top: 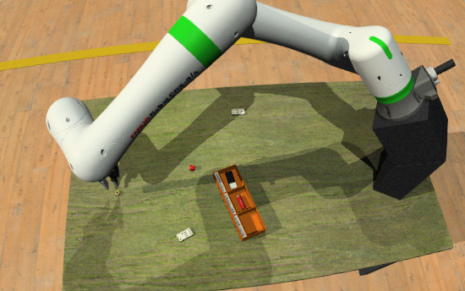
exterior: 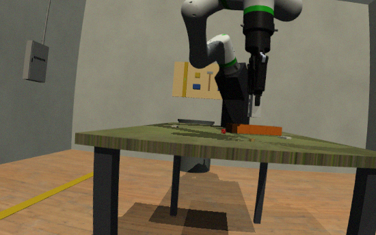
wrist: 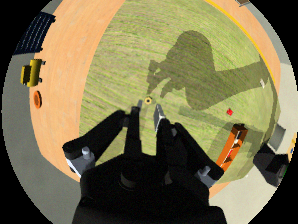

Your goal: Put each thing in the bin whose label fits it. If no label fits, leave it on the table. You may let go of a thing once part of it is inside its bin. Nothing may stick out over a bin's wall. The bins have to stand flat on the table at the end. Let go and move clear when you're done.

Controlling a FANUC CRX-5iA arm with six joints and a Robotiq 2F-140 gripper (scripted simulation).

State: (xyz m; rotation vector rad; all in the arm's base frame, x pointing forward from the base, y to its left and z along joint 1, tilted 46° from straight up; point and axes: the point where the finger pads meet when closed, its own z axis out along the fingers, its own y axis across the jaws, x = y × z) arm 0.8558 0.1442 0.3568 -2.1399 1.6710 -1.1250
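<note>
Right now the small brass ring is 100 mm below my hand. Also, from my hand: orange bin: 420 mm behind, 90 mm to the left, 80 mm below; black-and-white block: 400 mm behind, 10 mm to the left, 90 mm below; small red cube: 270 mm behind, 60 mm to the right, 90 mm below.
</note>
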